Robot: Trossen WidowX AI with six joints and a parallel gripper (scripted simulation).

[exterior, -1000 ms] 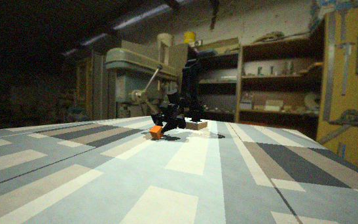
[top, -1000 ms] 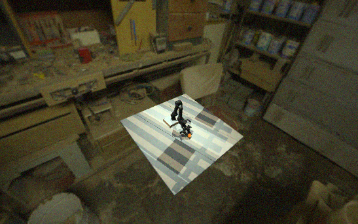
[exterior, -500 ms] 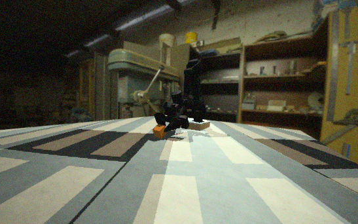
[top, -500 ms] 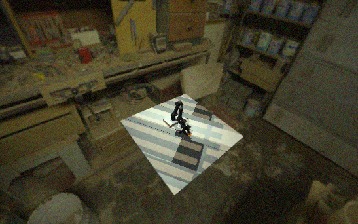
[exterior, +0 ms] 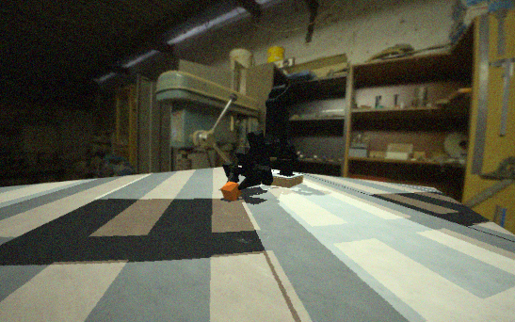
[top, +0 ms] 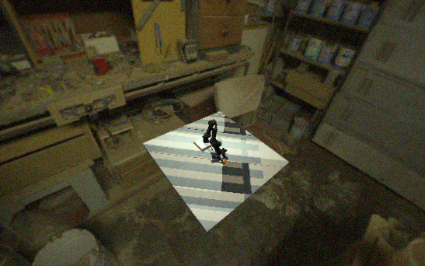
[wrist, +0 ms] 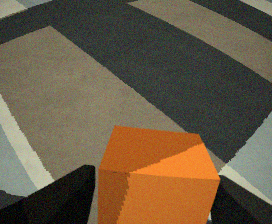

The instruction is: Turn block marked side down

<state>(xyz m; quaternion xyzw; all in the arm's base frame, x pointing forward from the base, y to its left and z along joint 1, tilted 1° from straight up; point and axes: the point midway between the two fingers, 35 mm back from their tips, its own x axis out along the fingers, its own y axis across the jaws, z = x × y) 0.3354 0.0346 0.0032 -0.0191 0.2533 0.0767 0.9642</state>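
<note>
Right now the small orange block is 20 mm below my gripper tip.
</note>
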